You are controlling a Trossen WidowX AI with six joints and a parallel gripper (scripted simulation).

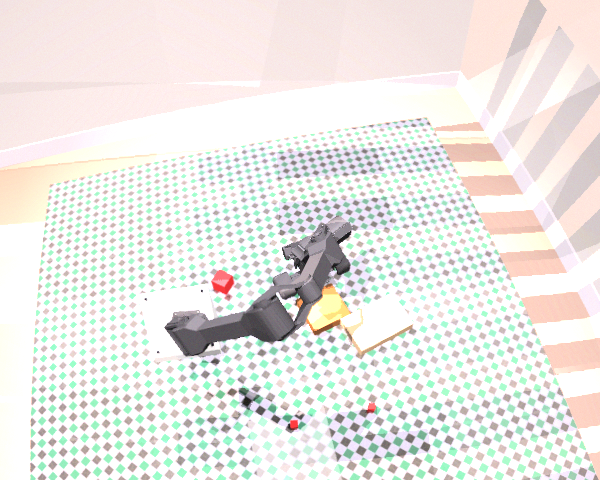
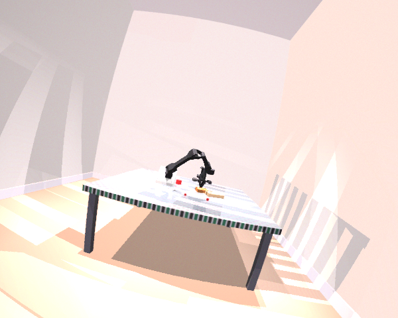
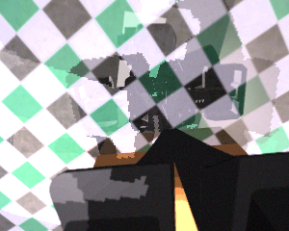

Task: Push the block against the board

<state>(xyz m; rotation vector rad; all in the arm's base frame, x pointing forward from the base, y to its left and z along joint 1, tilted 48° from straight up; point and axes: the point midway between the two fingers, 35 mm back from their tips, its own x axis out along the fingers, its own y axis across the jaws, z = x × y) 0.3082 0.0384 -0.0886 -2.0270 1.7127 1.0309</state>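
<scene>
Now: gripper tip 20 mm short of the orange square block, 60 mm to the left of it and 10 mm below it. The rest, counted from my gripper tip: red cube: 220 mm behind, 50 mm to the left, 10 mm above; pale tan board: 140 mm ahead, 120 mm to the right, 10 mm above.
</scene>
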